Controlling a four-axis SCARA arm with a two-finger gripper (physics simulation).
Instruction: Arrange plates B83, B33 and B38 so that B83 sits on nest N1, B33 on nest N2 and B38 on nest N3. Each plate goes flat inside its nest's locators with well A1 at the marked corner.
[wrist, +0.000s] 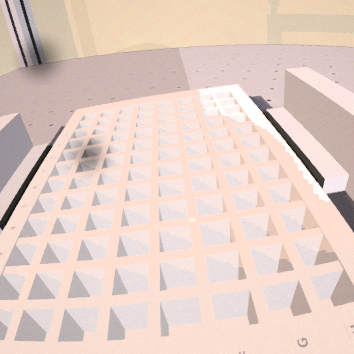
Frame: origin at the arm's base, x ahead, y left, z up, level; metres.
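Seen in the pictures: gripper, fingertip midpoint: (151, 111).
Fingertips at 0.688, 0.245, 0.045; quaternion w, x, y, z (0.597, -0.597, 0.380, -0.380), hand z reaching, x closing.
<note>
Pixels of each thing's top centre, then the offset from my fingertips to it, as dx, dy, dz. "*": a spot on its surface instead. Level surfaces: height alone.
- pale pinkish plate, top centre: (153, 160) -0.022, -0.010, -0.006
- perforated deck, surface height: dz -0.032
- pale upright post with black stripes, surface spot: (24, 32) * +0.321, +0.440, +0.034
A pale pinkish plate (180, 221) with a grid of square wells fills most of the wrist view. Its row letters, including a G, show at the lower right, and its right edge is brightly lit. No plate number is readable, so I cannot tell whether it is B83, B33 or B38. My gripper (151, 111) is shut on this plate, with one black pad against each long side. Dark support pieces (345, 209) show beside and under the plate's right side. The near end of the plate is cut off by the view. No marked nest corner can be made out.
A perforated deck (145, 72) stretches behind the plate. A pale upright post with black stripes (24, 32) stands at the far left. A pale yellow wall (175, 22) is in the background. A blurred dark spot lies over the plate's left wells.
</note>
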